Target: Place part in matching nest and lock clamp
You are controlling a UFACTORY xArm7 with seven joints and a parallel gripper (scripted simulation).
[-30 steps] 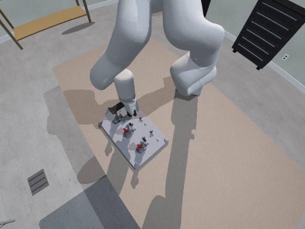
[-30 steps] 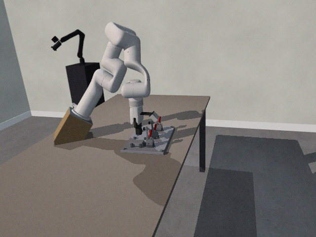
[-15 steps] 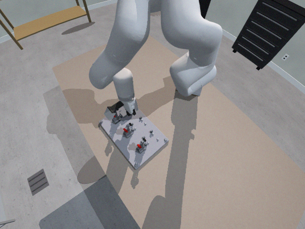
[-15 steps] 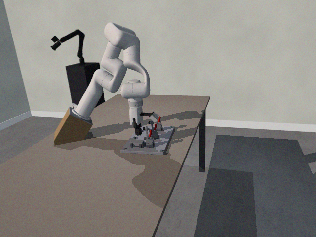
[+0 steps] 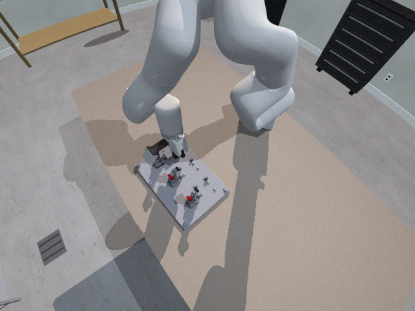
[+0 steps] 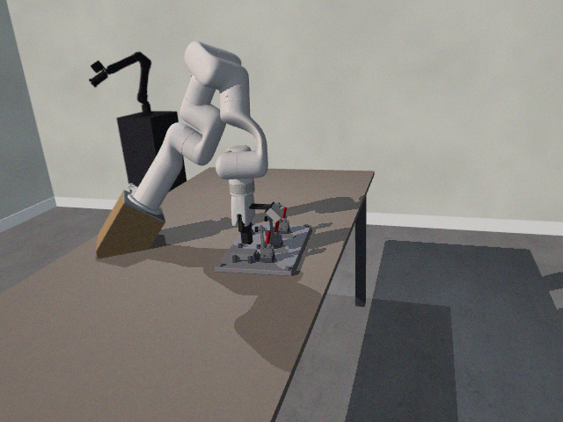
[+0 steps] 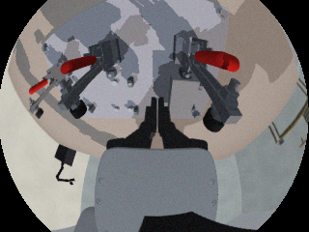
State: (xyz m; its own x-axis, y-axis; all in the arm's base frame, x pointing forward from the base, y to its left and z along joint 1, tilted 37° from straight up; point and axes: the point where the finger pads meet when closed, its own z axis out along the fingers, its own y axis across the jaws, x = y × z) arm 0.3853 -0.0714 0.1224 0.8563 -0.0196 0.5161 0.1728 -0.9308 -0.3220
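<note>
Right now my hand is 40 mm to the left of the grey block part, 40 mm above it and 10 mm short of it. From my hand the other things lie so: grey fixture plate 80 mm to the left, 60 mm below, 30 mm ahead.
</note>
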